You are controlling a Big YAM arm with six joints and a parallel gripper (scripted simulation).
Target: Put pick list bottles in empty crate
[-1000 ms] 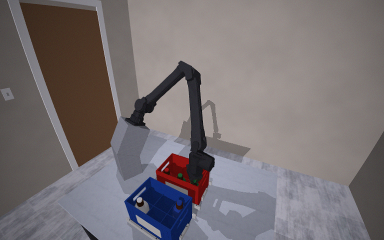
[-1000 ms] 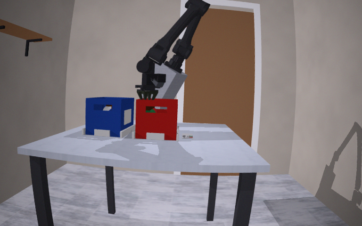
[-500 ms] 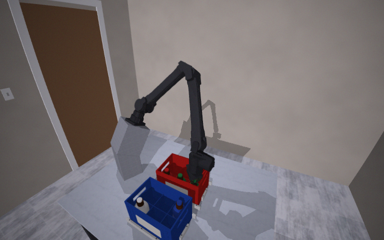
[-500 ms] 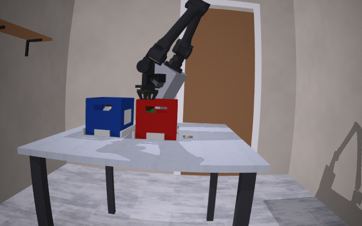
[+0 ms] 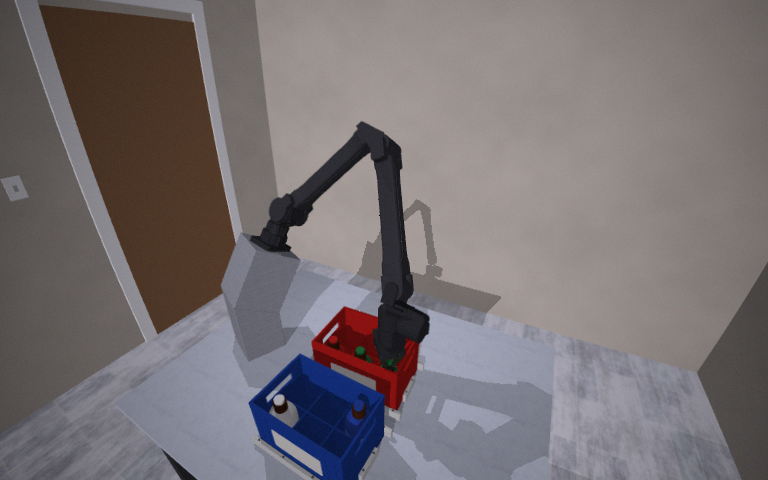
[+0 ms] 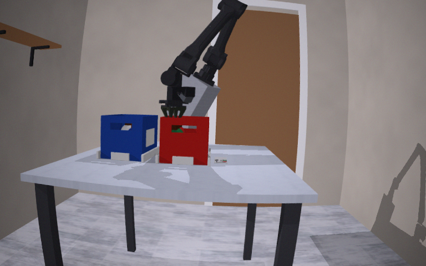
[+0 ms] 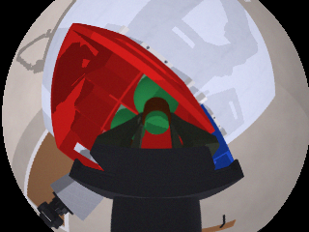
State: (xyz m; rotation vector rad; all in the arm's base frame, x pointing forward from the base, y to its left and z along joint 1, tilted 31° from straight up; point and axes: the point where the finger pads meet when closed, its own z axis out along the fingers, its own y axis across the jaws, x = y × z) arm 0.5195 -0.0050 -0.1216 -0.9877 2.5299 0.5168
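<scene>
The red crate is 9 cm behind my hand, 4 cm to the left of it and 7 cm below it. The rest, counted from my hand: blue crate (8 cm behind, 20 cm to the right, 7 cm below); red-label bottle (18 cm behind, 1 cm to the right, 6 cm below); blue bottle (1 cm ahead, 16 cm to the right, 6 cm below).
</scene>
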